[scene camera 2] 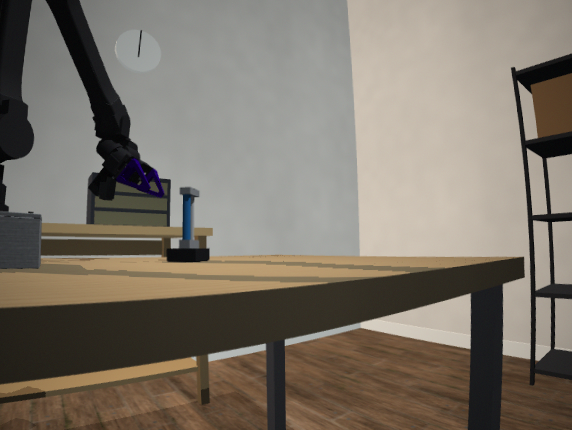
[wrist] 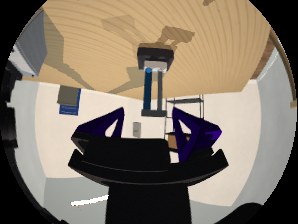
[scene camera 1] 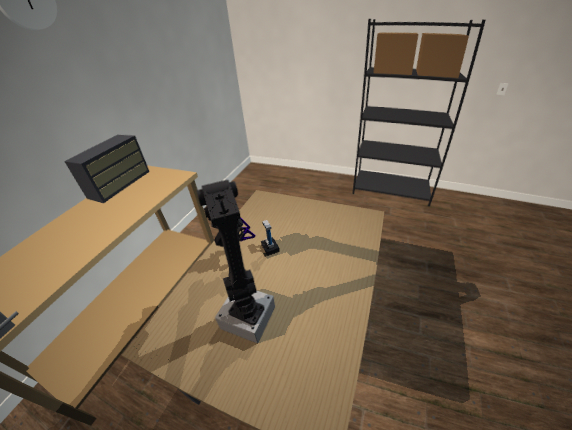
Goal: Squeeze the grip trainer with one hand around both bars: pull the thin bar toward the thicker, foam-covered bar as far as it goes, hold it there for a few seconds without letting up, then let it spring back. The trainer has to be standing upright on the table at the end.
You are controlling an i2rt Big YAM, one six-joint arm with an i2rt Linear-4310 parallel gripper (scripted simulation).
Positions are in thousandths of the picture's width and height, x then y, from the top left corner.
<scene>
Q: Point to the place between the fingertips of my gripper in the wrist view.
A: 498, 493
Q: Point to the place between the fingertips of my gripper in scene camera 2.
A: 274, 450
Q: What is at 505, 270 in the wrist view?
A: A grip trainer.
</scene>
